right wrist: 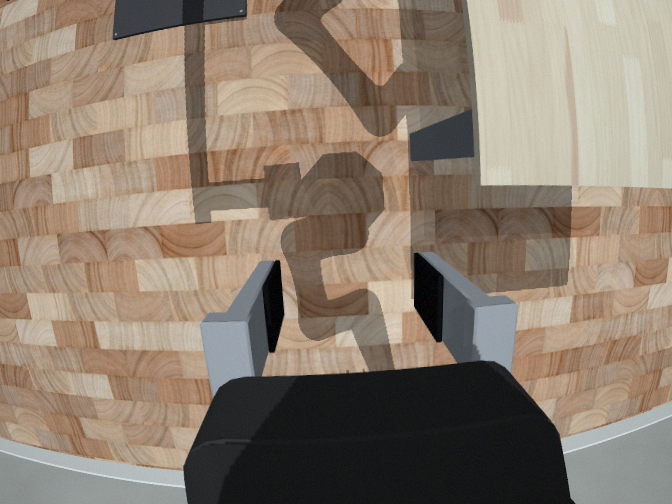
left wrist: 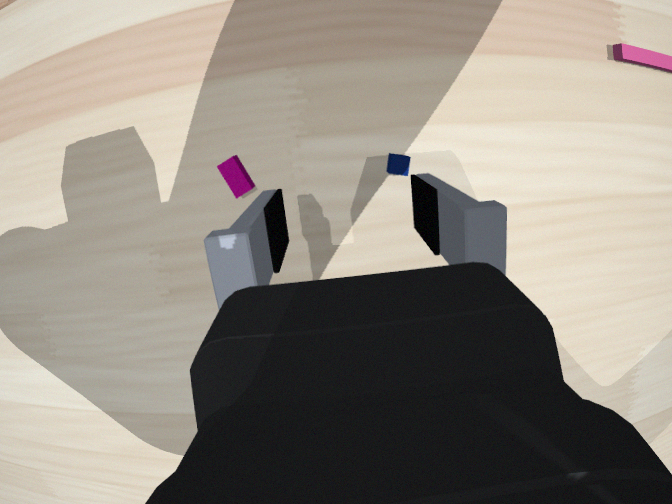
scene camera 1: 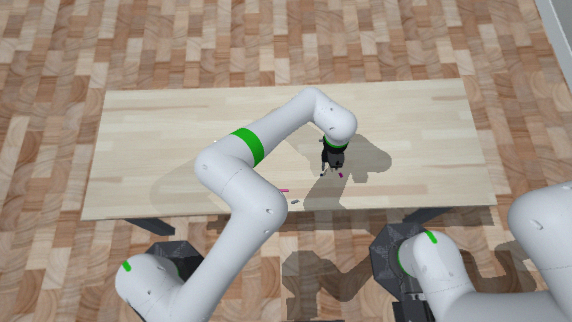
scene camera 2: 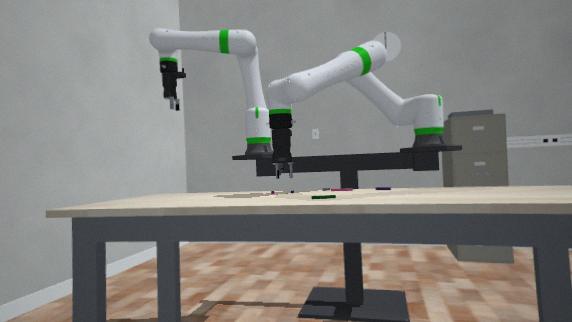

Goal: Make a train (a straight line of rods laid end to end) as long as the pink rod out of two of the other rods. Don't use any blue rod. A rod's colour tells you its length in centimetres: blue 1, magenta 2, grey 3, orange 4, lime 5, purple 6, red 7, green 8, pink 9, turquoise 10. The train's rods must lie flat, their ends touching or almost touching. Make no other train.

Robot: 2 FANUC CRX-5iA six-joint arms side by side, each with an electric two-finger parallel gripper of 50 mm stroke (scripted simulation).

Observation:
I see my left gripper, my right gripper and a magenta rod.

